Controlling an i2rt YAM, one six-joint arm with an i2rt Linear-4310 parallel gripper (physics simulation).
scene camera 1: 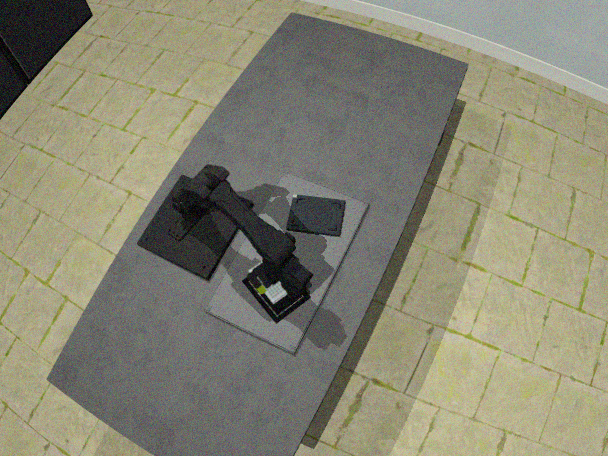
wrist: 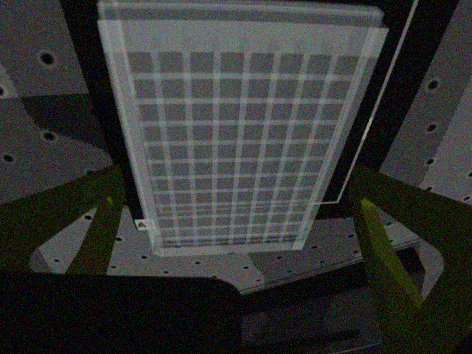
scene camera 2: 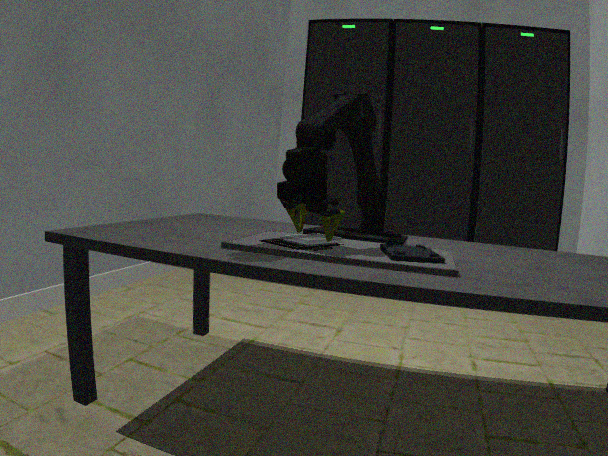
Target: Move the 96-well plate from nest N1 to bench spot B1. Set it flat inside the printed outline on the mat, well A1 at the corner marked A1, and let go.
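Places are measured from the arm's base along level axes (x ahead, y left, z up), in centimetres.
Pixels of known places: gripper, fingertip midpoint: (wrist: 236, 177) (scene camera 2: 314, 236); arm's base, origin of the base link: (scene camera 1: 192, 214) (wrist: 280, 347) (scene camera 2: 369, 233).
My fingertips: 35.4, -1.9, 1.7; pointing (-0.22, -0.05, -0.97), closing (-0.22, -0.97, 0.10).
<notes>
For each thing: its top centre in the pictures, then the offset to it from my fingertips, as dx, dy, dz. "spot": a spot on its surface instead. Level surfaces: height alone.
- B1, middle of its top: (wrist: 263, 95) (scene camera 2: 302, 242) (scene camera 1: 275, 289) +2.6, -1.8, -1.4
- printed outline, surface spot: (wrist: 370, 120) spot: +0.2, -6.0, -1.4
- A1 label, surface spot: (wrist: 142, 224) spot: -3.5, +5.9, -1.4
- Nest N1, middle of its top: (scene camera 2: 411, 248) (scene camera 1: 315, 213) -2.3, +24.3, +0.2
- grey table, its level: dz -2.9
The pale, clear 96-well plate (scene camera 1: 276, 292) (scene camera 2: 306, 240) (wrist: 240, 135) lies over the black mat of B1 (scene camera 1: 277, 318) (wrist: 400, 80), off the printed outline (wrist: 370, 120). In the wrist view it is shifted left and towards the bottom of the view. Its lower end passes the outline's lower line and overhangs the mat's edge. The A1 label (wrist: 142, 224) shows beside its lower left corner. Whether it is slightly tilted I cannot tell. My gripper (scene camera 2: 315, 236) (wrist: 236, 177) is open, its yellow-green fingers spread on both sides of the plate, with gaps. Nest N1 (scene camera 1: 316, 215) (scene camera 2: 412, 252) is empty.
A grey perforated board (scene camera 1: 295, 342) (scene camera 2: 450, 271) carries the mat and nest. The arm's dark base plate (scene camera 1: 200, 260) lies beside it on the grey table (scene camera 1: 350, 110) (scene camera 2: 150, 235). Dark cabinets (scene camera 2: 435, 125) stand behind. The arm shades part of the board.
</notes>
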